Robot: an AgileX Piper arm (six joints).
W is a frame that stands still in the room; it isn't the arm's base.
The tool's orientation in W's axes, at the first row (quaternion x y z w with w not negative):
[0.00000 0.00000 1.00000 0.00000]
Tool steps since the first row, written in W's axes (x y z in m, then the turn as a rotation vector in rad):
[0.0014 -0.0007 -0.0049 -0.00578 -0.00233 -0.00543]
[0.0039 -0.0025 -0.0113 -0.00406 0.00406 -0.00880]
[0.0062 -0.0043 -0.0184 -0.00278 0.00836 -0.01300]
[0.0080 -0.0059 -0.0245 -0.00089 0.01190 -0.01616]
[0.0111 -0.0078 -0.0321 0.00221 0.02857 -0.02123]
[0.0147 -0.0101 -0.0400 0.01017 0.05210 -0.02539]
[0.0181 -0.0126 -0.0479 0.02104 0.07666 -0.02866]
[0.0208 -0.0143 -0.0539 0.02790 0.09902 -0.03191]
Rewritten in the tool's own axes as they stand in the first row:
[-0.0014 0.0007 -0.0049 0.00578 0.00233 -0.00543]
[-0.0039 0.0025 -0.0113 0.00406 -0.00406 -0.00880]
[-0.0062 0.0043 -0.0184 0.00278 -0.00836 -0.01300]
[-0.0080 0.0059 -0.0245 0.00089 -0.01190 -0.01616]
[-0.0111 0.0078 -0.0321 -0.00221 -0.02857 -0.02123]
[-0.0147 0.0101 -0.0400 -0.01017 -0.05210 -0.02539]
[-0.0181 0.0126 -0.0479 -0.02104 -0.07666 -0.02866]
[-0.0208 0.0143 -0.0539 -0.02790 -0.09902 -0.03191]

